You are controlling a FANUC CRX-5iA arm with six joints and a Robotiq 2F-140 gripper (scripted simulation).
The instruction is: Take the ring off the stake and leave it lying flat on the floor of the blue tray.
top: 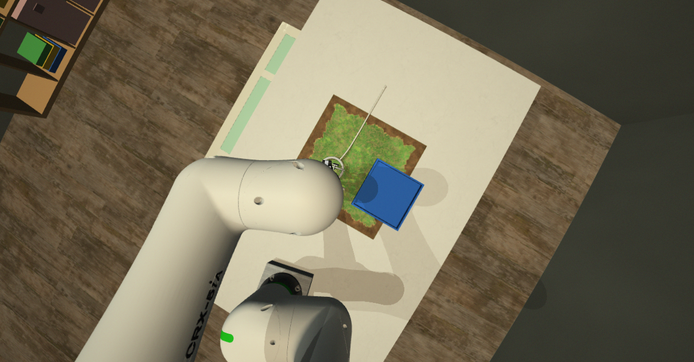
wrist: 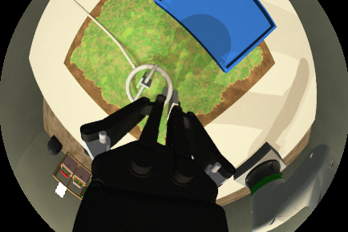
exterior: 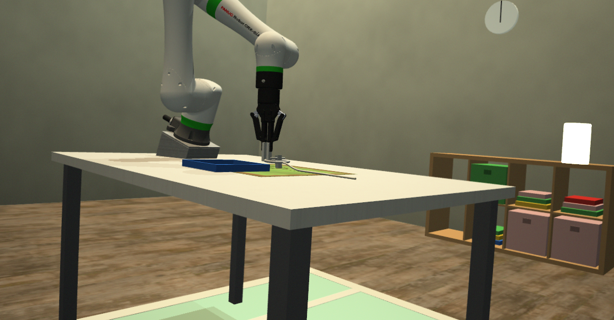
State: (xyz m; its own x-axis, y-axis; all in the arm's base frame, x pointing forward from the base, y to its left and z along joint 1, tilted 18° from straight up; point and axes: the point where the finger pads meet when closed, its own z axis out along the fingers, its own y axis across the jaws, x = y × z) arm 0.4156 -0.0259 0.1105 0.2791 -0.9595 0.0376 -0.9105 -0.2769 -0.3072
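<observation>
The ring is 40 mm ahead of my hand, 30 mm below it and 10 mm to the left of it. Round my hand: blue tray 210 mm to the right, 40 mm below, 20 mm ahead; short grey stake 50 mm ahead, 30 mm below; grass mat 70 mm ahead, 60 mm to the right, 60 mm below.
</observation>
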